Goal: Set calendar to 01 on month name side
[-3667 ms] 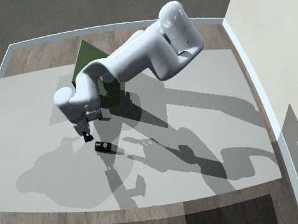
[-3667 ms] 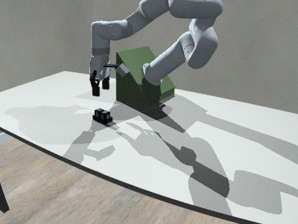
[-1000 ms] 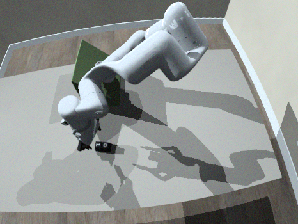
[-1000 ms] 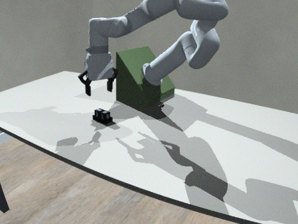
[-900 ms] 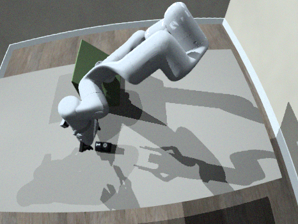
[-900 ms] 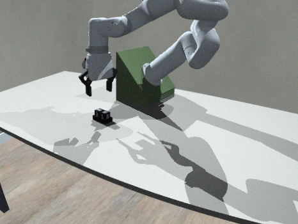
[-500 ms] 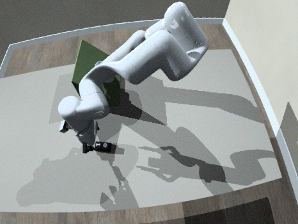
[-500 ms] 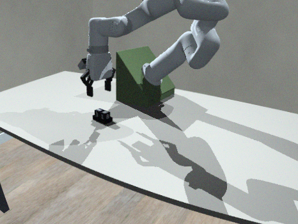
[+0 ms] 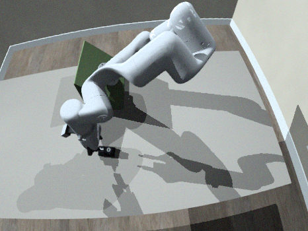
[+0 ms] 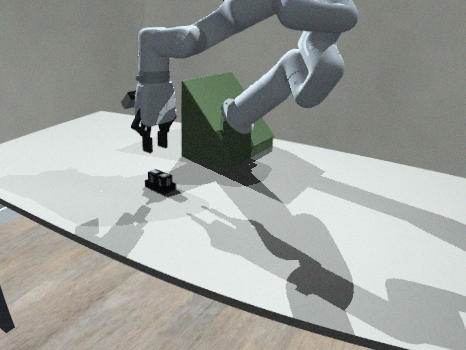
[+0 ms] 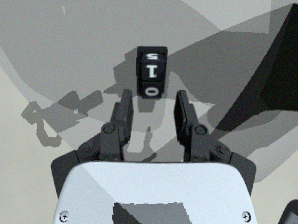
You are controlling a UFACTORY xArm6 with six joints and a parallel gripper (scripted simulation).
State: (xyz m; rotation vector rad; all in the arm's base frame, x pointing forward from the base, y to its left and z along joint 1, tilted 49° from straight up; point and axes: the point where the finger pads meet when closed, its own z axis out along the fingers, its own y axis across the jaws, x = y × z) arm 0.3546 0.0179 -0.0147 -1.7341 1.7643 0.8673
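Right now my hand is 3 cm to the right of the black cube and 9 cm above it. From my hand the other things lie so: black tray (2 cm to the left, 11 cm below).
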